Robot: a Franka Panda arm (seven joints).
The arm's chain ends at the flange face. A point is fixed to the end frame.
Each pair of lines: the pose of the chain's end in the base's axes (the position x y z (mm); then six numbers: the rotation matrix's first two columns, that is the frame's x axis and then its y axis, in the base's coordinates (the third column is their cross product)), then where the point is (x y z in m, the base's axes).
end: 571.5 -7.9 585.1 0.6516 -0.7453 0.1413 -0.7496 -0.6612 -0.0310
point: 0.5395 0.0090 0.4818
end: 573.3 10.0 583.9 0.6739 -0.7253 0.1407 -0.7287 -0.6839 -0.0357
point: 0.5411 0.0263 0.4806
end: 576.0 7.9 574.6 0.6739 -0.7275 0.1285 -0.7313 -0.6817 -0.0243
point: 0.5422 0.0244 0.4719
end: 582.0 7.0 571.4 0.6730 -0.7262 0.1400 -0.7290 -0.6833 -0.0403
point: 0.5502 0.0237 0.4681
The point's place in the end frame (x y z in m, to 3 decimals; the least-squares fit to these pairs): -0.048 0.016 0.097
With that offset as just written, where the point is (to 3 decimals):
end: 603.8 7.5 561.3 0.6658 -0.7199 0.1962 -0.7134 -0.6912 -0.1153
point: 0.582 0.025 0.456
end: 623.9 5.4 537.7 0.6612 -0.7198 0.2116 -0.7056 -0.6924 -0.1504
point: 0.606 0.024 0.431
